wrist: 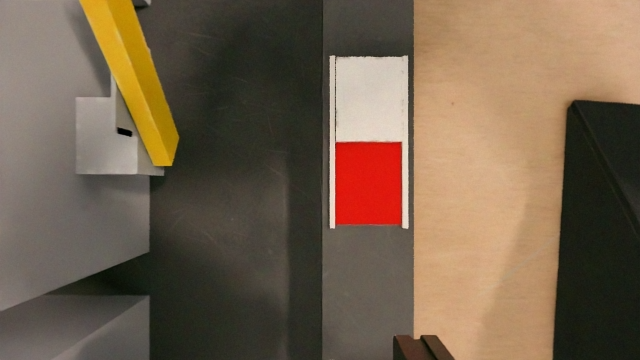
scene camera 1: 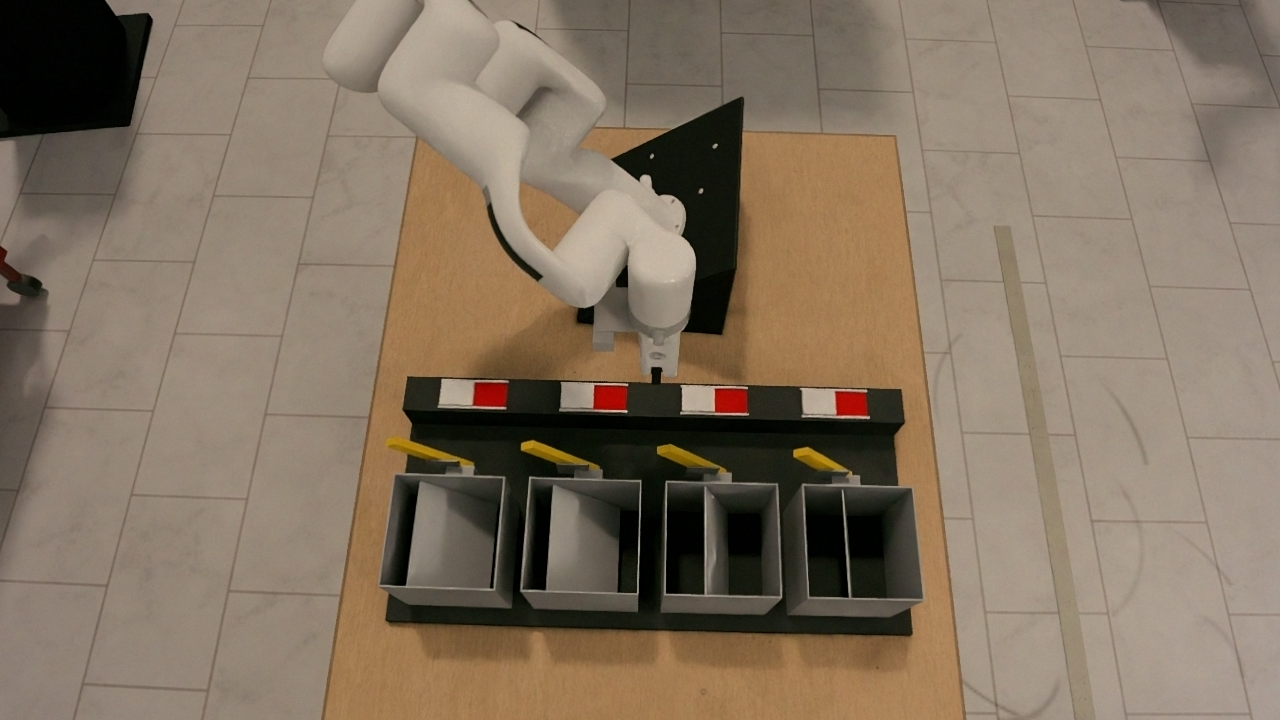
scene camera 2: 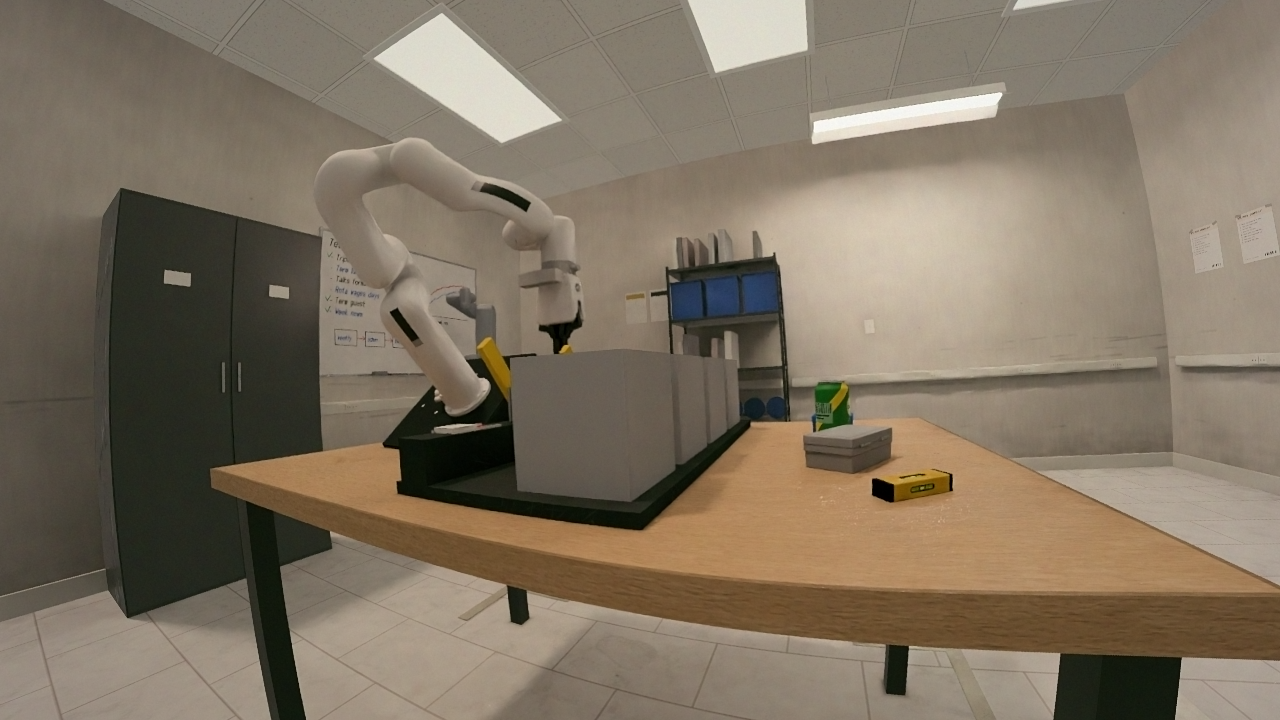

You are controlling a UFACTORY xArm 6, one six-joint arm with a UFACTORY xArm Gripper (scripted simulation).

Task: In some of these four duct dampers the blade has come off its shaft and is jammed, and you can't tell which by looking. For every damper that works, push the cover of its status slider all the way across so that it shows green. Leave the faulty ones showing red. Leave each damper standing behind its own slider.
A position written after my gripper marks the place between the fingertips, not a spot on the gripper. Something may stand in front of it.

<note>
I see my gripper (scene camera 2: 561, 358), a grey box (scene camera 2: 848, 448) and a slider (scene camera 1: 573, 395).
My gripper shows as well in scene camera 1 (scene camera 1: 655, 367). The slider also shows in the wrist view (wrist: 369, 90). The wrist view does not show the grey box: it is out of frame. Scene camera 1 does not show the grey box: it is out of frame.
</note>
